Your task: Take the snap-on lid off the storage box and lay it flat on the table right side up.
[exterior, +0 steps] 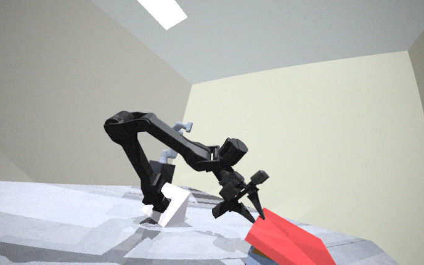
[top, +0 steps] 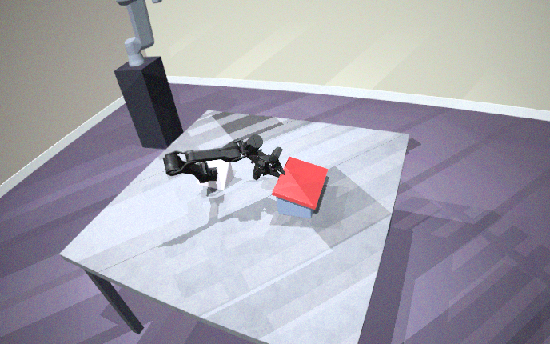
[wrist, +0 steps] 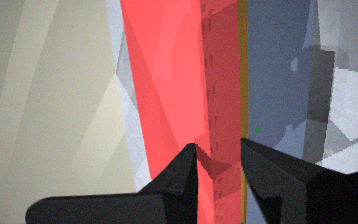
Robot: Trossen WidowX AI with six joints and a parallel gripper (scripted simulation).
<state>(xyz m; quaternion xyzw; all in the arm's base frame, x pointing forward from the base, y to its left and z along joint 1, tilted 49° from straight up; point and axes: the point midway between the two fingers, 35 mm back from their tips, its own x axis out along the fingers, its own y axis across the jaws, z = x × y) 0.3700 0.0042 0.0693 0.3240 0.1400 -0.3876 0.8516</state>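
My gripper tip is 8 cm short of the red lid and 2 cm above it. Round my gripper tip: pale blue storage box 8 cm below, 7 cm ahead.
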